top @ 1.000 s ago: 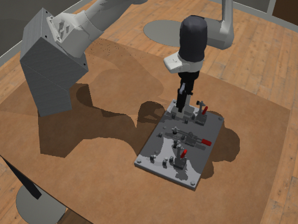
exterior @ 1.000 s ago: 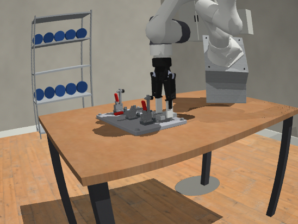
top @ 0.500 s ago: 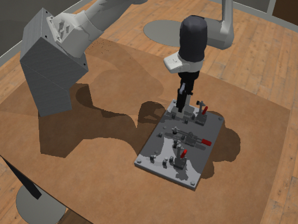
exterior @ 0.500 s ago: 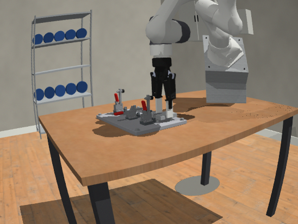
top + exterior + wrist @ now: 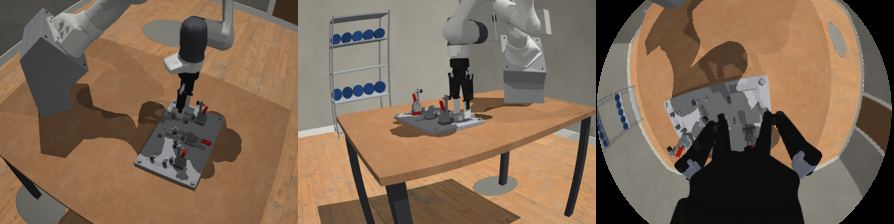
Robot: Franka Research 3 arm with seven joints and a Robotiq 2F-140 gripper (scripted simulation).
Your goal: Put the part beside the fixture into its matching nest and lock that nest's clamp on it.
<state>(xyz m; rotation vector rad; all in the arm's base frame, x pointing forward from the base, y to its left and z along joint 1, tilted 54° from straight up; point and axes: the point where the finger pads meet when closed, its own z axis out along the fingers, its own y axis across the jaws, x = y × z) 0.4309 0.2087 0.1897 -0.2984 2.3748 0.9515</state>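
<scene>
Right now the flat grey block is 3 cm below my hand. Also, from my hand: toggle clamp (12 cm ahead, 7 cm to the right, 2 cm below); then grey fixture plate (10 cm ahead, 8 cm to the right, 5 cm below).
</scene>
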